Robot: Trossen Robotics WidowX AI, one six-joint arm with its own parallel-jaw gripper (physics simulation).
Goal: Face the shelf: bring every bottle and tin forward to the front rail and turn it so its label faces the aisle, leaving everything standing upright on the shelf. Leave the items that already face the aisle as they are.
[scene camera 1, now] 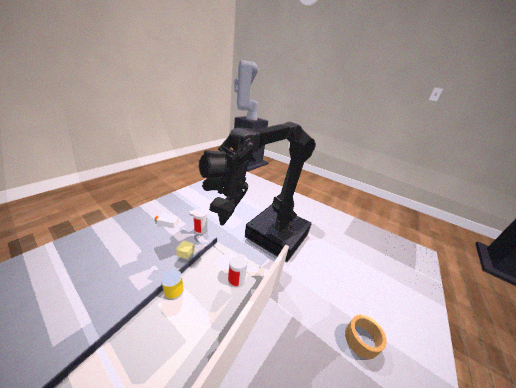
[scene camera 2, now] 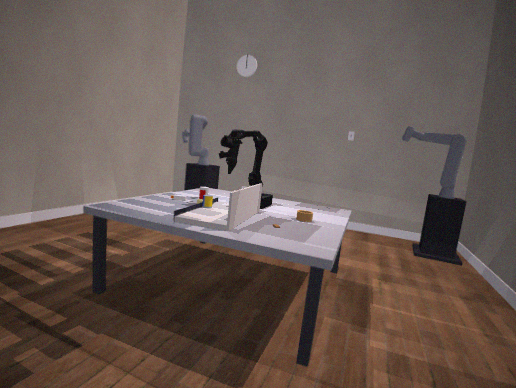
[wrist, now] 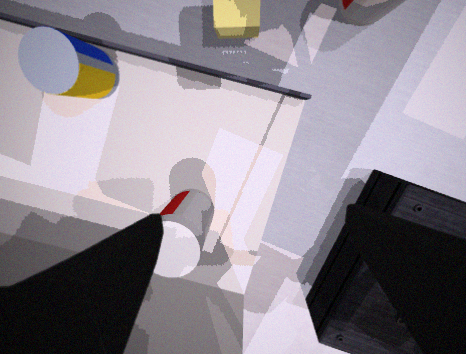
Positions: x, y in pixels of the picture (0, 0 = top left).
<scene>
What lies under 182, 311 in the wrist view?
A white back panel.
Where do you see a dark front rail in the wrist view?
At 28, 23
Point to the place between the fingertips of my gripper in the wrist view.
253, 217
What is my gripper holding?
Nothing.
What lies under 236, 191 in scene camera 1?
My gripper.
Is my gripper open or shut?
Open.
</scene>
